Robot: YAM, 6 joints.
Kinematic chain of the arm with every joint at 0, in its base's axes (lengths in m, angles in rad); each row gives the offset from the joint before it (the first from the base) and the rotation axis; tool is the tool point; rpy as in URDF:
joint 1: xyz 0 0 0.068 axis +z
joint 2: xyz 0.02 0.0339 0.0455 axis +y
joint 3: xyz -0.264 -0.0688 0 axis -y
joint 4: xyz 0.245 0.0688 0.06 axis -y
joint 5: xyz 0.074 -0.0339 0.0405 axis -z
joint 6: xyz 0.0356 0 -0.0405 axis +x
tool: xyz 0 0 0 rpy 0 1.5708 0
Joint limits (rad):
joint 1: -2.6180..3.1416
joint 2: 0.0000..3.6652
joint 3: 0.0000..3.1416
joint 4: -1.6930..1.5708
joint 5: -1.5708..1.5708
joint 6: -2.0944..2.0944
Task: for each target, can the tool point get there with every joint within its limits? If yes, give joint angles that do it. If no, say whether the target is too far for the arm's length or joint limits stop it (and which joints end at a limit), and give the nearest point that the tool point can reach.
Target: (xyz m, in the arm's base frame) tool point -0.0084 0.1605 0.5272
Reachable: yes | joints -1.6909 0.4623 1.9013 -0.9512 0.8878 0.9872
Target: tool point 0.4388 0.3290 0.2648
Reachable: yes | joints 0.6534 2.4343 2.4053 -0.7049 0.1548 -1.5342
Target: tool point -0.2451 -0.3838 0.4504
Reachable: yes | joints 1.0462 0.3514 2.2125 1.0017 -0.5948 -0.9599
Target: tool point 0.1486 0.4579 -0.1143
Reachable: yes | joints 1.3087 2.9549 1.6292 0.7556 0.7739 1.1490
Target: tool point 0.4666 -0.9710 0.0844
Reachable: no: too far | nearest point 0.2796 -0.5819 0.0963 | short by 0.432 m
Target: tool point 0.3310 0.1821 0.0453
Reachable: yes | joints 0.5880 2.3189 0.8790 1.1372 1.1240 0.4801
